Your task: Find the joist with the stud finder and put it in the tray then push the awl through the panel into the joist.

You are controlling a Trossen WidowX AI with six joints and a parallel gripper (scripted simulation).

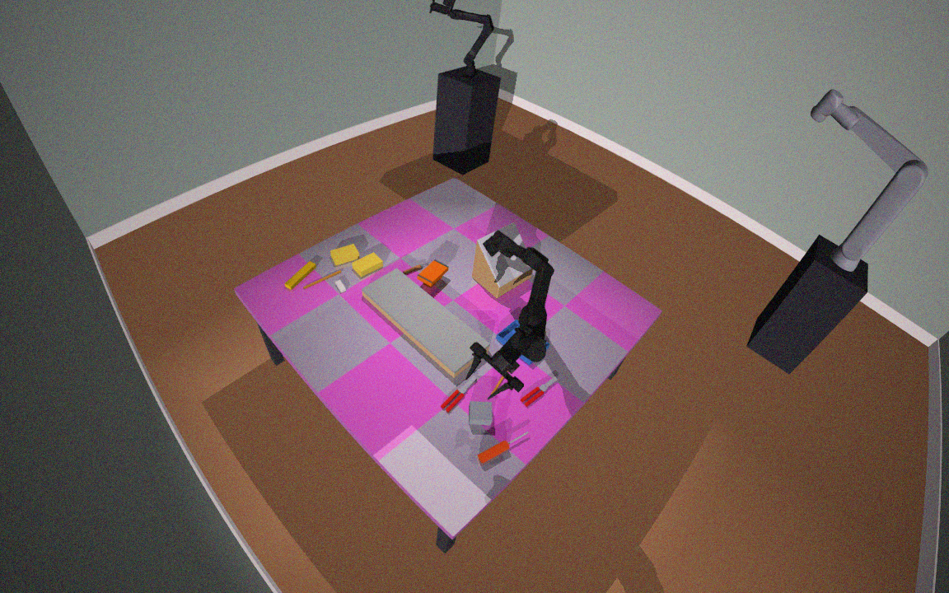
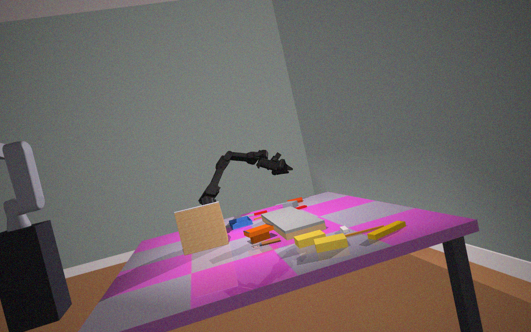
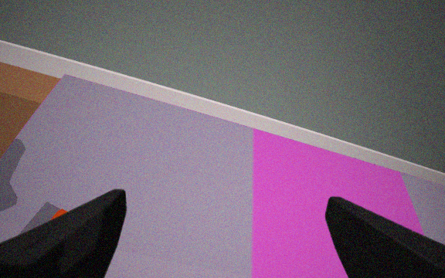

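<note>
Now: gripper tip 38 cm past the orange stud finder, 54 cm to the left of it and 21 cm above it. The rest, counted from my gripper tip: blue tray: 40 cm behind, 8 cm to the right, 21 cm below; square indicator: 37 cm behind, 54 cm to the right, 23 cm below; grey cube: 5 cm behind, 21 cm below.
</note>
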